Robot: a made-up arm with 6 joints. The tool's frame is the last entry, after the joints. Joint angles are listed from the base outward.
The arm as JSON. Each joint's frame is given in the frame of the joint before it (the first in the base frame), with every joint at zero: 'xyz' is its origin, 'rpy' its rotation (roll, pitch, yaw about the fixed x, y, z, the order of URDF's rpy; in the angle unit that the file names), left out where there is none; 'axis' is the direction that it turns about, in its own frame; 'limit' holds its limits. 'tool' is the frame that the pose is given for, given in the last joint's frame.
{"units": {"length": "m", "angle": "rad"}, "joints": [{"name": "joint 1", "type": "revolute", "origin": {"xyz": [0.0, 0.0, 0.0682], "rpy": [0.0, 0.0, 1.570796]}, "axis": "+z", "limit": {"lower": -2.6, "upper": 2.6}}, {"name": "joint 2", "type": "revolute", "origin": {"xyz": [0.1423, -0.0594, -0.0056], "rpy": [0.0, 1.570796, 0.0]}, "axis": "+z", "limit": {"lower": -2.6, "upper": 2.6}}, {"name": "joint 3", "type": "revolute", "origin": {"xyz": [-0.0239, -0.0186, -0.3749], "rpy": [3.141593, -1.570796, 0.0]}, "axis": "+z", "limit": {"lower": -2.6, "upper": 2.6}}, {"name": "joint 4", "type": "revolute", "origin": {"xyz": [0.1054, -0.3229, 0.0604], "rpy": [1.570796, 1.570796, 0.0]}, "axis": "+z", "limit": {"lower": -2.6, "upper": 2.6}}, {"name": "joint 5", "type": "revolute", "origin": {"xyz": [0.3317, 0.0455, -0.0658], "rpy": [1.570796, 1.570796, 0.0]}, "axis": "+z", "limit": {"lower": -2.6, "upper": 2.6}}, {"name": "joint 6", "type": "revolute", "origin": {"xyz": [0.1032, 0.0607, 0.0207], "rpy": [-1.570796, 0.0, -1.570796]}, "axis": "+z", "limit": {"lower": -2.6, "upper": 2.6}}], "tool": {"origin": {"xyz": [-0.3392, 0.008, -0.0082], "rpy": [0.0, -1.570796, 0.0]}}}
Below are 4 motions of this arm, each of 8 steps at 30 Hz.
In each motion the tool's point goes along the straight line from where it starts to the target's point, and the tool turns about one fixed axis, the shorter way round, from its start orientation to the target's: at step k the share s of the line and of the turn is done. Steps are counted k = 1, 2, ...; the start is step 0. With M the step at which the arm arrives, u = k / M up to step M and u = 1 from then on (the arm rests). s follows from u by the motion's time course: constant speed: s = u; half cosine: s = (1 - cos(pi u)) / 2; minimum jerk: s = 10 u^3 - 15 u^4 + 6 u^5.
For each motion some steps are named. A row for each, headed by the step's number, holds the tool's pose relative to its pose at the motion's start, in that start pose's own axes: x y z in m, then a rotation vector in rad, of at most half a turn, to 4 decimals.
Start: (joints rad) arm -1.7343 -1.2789 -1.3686 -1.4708 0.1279 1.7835
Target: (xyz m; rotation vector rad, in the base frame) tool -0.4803 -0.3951 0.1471 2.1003 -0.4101 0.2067
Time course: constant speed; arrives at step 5
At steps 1, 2, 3, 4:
1: 0.0035 -0.0097 0.0128 0.0372 0.0039 -0.0042
2: 0.0070 -0.0194 0.0255 0.0743 0.0079 -0.0084
3: 0.0106 -0.0291 0.0383 0.1115 0.0118 -0.0127
4: 0.0141 -0.0388 0.0510 0.1487 0.0157 -0.0169

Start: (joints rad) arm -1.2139 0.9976 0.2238 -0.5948 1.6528 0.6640
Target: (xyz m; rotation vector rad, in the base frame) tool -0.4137 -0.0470 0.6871 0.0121 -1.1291 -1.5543
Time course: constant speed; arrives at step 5
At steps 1, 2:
1: 0.0059 -0.0073 -0.0001 -0.0008 0.0063 -0.0185
2: 0.0119 -0.0147 -0.0001 -0.0016 0.0125 -0.0370

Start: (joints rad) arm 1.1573 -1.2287 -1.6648 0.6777 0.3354 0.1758
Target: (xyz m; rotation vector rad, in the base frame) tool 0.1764 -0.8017 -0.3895 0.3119 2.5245 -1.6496
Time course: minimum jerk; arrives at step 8
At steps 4, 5, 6, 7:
4: 0.0664 0.0729 0.0072 -0.1506 0.0241 0.0129
5: 0.0962 0.1057 0.0104 -0.2184 0.0350 0.0187
6: 0.1190 0.1307 0.0129 -0.2701 0.0432 0.0232
7: 0.1306 0.1434 0.0142 -0.2964 0.0474 0.0255

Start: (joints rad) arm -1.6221 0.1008 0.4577 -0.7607 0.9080 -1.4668
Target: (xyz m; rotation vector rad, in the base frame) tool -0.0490 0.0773 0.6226 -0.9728 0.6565 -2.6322
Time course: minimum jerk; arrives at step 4
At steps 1, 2, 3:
1: -0.0012 0.0012 0.0010 -0.0011 -0.0051 0.0049
2: -0.0056 0.0059 0.0048 -0.0054 -0.0245 0.0237
3: -0.0100 0.0106 0.0085 -0.0096 -0.0438 0.0424

